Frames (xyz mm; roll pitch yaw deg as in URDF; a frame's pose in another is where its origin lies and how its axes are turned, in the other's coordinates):
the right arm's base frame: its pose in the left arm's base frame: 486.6 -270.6 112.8 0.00 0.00 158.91
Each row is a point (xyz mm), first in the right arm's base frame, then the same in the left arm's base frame.
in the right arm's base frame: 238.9 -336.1 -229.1
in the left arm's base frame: 384.6 129.0 -116.3
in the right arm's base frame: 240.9 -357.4 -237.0
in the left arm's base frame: 390.4 149.5 -124.2
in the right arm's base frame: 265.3 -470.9 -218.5
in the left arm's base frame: 408.5 264.2 -105.7
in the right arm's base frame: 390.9 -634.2 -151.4
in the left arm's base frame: 350.1 461.8 -38.6
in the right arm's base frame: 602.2 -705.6 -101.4
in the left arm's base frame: 178.6 604.4 11.4
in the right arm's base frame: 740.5 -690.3 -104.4
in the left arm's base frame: 44.1 639.9 8.4
